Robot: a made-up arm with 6 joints.
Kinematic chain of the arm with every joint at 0, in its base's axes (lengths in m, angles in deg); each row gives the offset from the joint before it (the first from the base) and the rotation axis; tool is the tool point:
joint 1: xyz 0 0 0.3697 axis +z
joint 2: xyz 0 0 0 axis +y
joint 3: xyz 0 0 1.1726 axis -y
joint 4: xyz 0 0 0 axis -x
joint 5: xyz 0.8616 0 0 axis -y
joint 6: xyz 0 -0.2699 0 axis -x
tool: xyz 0 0 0
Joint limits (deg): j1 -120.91..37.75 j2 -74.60..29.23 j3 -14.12..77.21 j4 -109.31..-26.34 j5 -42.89..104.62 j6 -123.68..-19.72
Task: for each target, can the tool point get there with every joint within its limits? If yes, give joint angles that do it. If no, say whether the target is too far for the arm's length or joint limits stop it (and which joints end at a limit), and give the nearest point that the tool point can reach.
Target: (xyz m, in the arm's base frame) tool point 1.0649 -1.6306 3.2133
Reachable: no: too far | nearest point 0.6255 -0.9578 2.0400 | short by 1.422 m
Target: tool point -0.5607 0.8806 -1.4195
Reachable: no: joint limits stop it (at a limit: joint 1, joint 2, joint 3, joint 4) | nearest point 0.7552 0.6977 0.6163 | short by 2.431 m
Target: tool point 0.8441 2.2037 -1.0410
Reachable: no: too far | nearest point 0.7606 0.7018 0.6203 | short by 2.241 m
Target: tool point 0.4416 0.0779 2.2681
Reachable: yes | joints 9.97 -4.13 67.09 -90.05 51.59 -115.24
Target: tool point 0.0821 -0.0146 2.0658
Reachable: yes | joints 21.28 -27.72 36.32 -80.75 -8.89 -63.73
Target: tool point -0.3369 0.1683 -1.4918
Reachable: no: joint limits stop it (at a limit: joint 1, joint 2, joint 3) | nearest point -0.5567 -0.8508 0.6075 | short by 2.344 m
